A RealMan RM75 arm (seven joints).
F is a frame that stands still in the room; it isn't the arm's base.
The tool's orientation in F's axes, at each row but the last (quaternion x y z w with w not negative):
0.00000, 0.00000, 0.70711, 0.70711
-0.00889, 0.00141, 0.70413, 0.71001
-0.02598, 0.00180, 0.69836, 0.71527
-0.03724, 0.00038, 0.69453, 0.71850
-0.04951, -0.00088, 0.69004, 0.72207
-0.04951, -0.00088, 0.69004, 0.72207
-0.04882, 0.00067, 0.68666, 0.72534
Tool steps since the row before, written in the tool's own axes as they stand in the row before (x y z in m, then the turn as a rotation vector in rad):
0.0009, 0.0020, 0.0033, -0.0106, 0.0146, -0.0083
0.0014, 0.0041, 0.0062, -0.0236, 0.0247, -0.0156
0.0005, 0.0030, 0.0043, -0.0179, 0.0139, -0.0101
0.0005, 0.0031, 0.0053, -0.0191, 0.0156, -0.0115
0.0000, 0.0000, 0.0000, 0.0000, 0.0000, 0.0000
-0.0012, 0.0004, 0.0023, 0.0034, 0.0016, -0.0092
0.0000, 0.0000, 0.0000, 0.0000, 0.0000, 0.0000
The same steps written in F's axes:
-0.0020, 0.0009, 0.0033, -0.0146, -0.0106, -0.0083
-0.0042, 0.0015, 0.0061, -0.0247, -0.0236, -0.0155
-0.0031, 0.0007, 0.0042, -0.0140, -0.0180, -0.0099
-0.0033, 0.0009, 0.0051, -0.0157, -0.0192, -0.0113
0.0000, 0.0000, 0.0000, 0.0000, 0.0000, 0.0000
-0.0006, -0.0010, 0.0023, -0.0008, 0.0028, -0.0095
0.0000, 0.0000, 0.0000, 0.0000, 0.0000, 0.0000

